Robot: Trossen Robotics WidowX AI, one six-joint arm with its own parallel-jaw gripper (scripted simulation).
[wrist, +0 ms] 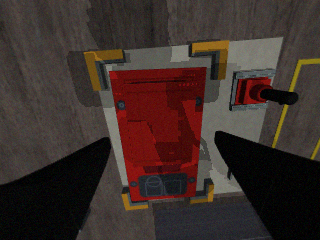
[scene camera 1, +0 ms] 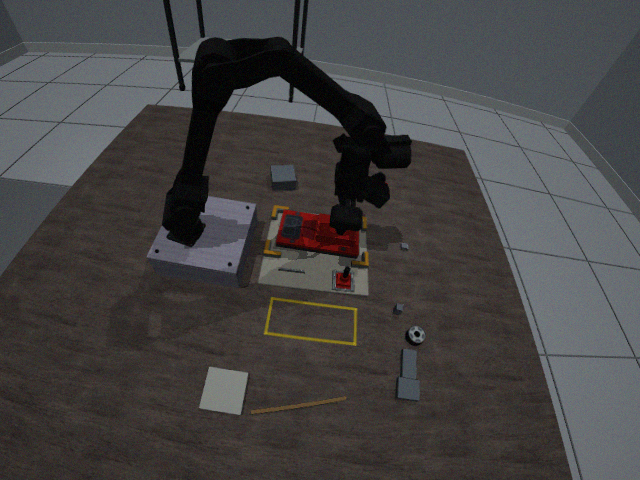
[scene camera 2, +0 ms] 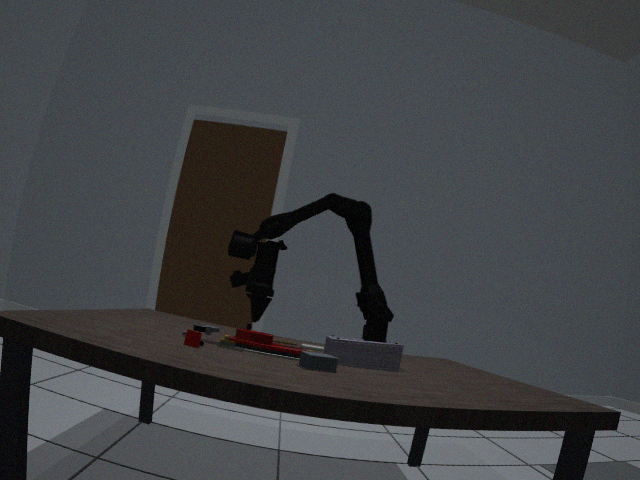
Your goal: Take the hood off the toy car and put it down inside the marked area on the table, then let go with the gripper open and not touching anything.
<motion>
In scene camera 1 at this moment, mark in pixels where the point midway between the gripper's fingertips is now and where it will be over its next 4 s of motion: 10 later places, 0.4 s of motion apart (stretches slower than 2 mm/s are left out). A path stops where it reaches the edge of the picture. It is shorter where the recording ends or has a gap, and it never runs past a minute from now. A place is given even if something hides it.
My gripper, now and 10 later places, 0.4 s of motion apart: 341,219; 340,221; 339,223; 339,224; 338,225; 338,226; 338,228; 337,229; 336,230; 337,229; 337,227
</motion>
